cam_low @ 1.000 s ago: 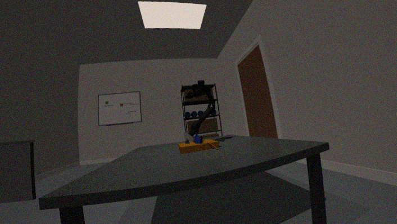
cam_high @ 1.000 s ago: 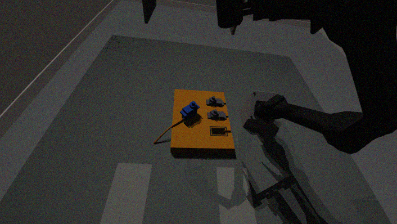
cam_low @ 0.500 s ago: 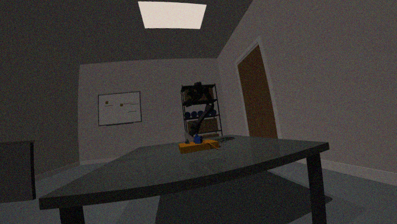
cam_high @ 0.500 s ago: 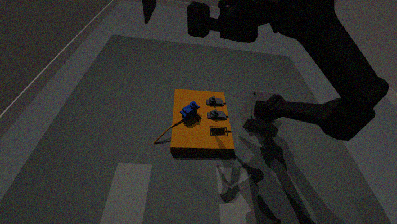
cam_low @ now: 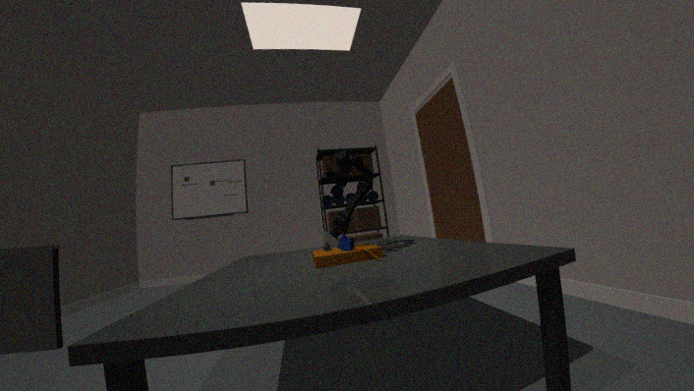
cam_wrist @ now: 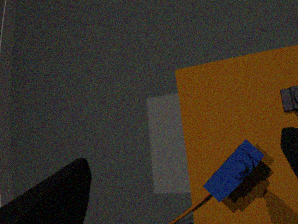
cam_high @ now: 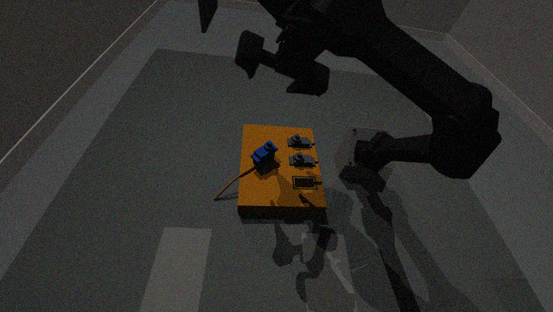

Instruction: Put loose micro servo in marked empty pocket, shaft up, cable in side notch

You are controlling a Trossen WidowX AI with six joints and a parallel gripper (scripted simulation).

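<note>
My gripper tip is 2 cm past the orange deck, 3 cm to the right of it and 27 cm above it.
</note>
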